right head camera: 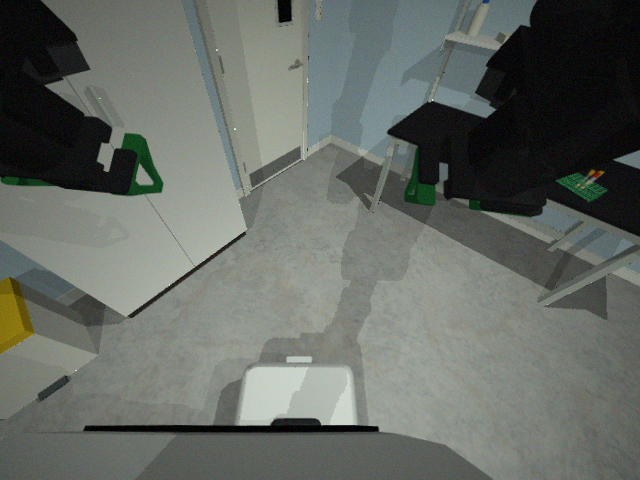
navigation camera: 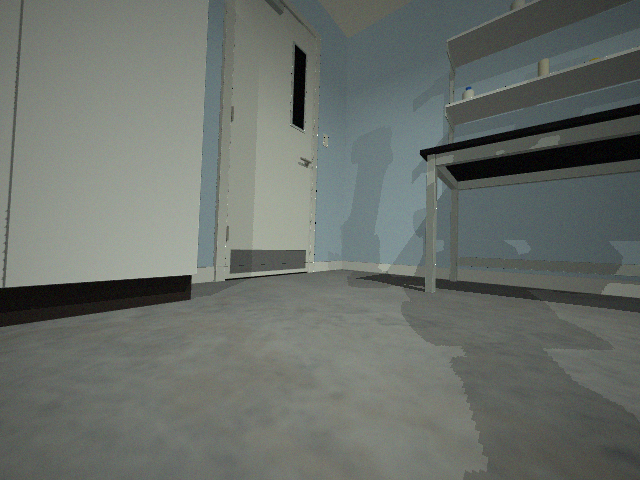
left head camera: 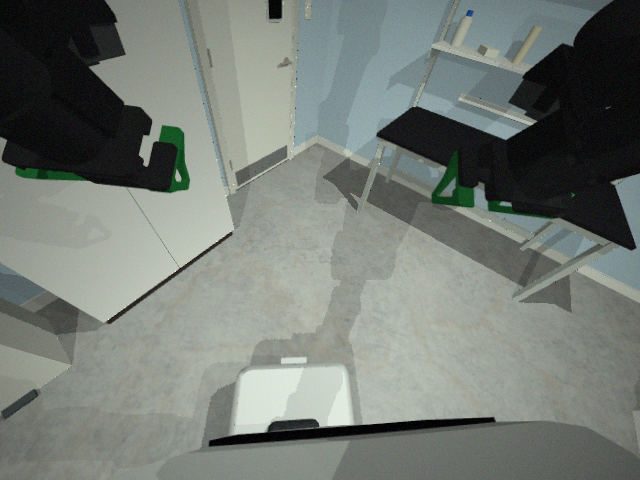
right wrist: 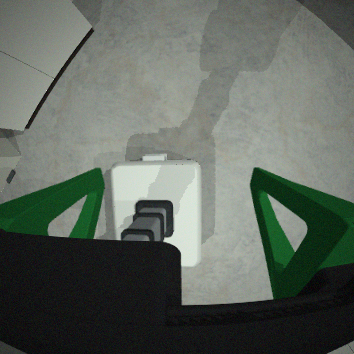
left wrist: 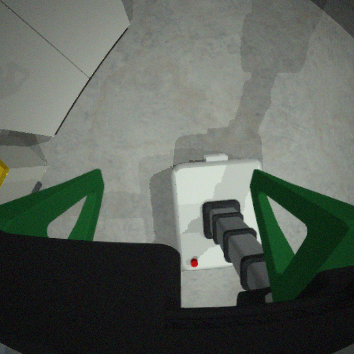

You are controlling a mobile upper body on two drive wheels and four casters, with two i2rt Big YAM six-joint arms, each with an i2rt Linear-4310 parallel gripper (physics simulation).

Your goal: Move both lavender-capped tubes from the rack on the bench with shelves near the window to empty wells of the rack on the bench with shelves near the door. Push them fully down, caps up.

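Frame: origin at the left arm's base, x ahead, y right, z down, level; centimetres.
Seen in the pictures: left gripper, fingertip midpoint: [right head camera: 127,184] [left head camera: 148,180] [left wrist: 176,177]; right gripper, fingertip midpoint: [right head camera: 438,200] [left head camera: 461,202] [right wrist: 176,175].
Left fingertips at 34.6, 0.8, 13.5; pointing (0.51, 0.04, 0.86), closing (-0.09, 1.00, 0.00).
A point is followed by its place in that frame, as x, y, z.
The black-topped bench with shelves near the door [left head camera: 429,129] {177.6, 120.9, 64.8} [right head camera: 429,117] {188.3, 113.2, 64.8} [navigation camera: 516,134] {138.4, 108.0, 66.9} stands at the right. On it, in the right head view, a green rack [right head camera: 581,188] {105.0, 169.6, 61.8} holds a few tubes with red and orange-yellow caps; its free wells are too small to tell. In the left head view my right arm hides most of that rack. The bench near the window and the lavender-capped tubes do not show. My left gripper [left wrist: 176,177] {34.6, 0.8, 13.5} [left head camera: 103,178] and right gripper [right wrist: 177,172] {33.6, 43.8, 13.5} [left head camera: 480,198] are open and empty, high above the floor, away from the rack.
A white door [left head camera: 263,103] {217.0, -6.2, 74.2} [right head camera: 273,93] {216.3, -6.8, 64.6} [navigation camera: 273,155] {210.7, -11.3, 53.3} stands at the back. A tall white cabinet [left head camera: 155,227] {93.5, -51.0, 91.5} [right head camera: 170,232] {92.5, -51.9, 94.0} [navigation camera: 103,144] {105.5, -41.3, 90.4} is at the left. A yellow object [right head camera: 12,315] {44.8, -102.2, 96.0} sits on a light unit at lower left. Bottles stand on the wall shelf [left head camera: 475,55] {183.0, 130.8, 19.1} [navigation camera: 516,93] {180.2, 141.7, 21.0}.
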